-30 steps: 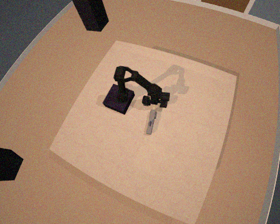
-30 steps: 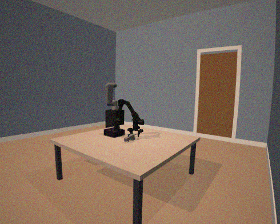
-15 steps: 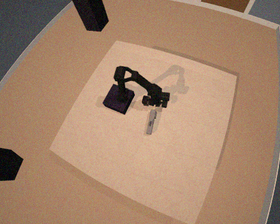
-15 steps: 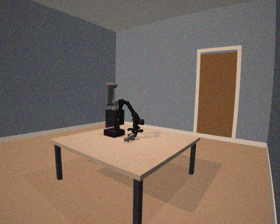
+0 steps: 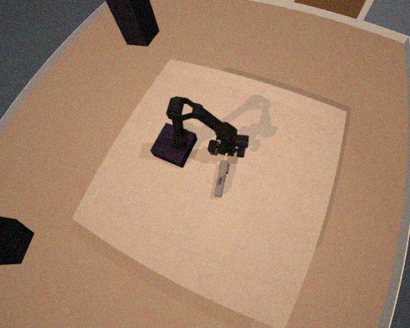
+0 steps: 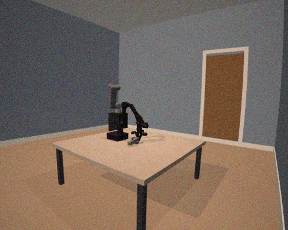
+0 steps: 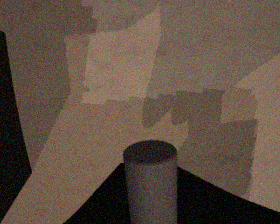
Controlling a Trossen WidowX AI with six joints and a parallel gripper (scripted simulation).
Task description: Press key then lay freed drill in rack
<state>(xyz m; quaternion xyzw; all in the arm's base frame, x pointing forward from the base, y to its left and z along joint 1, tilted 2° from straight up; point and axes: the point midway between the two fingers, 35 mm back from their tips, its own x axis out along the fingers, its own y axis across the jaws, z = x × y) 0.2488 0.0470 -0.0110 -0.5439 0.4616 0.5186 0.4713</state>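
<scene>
Now: gripper tip 4 cm to the left of the drill, 3 cm below it and 1 cm short of it. From my gripper tip the other things lie so: dark block 8 cm behind, 2 cm to the left.
</scene>
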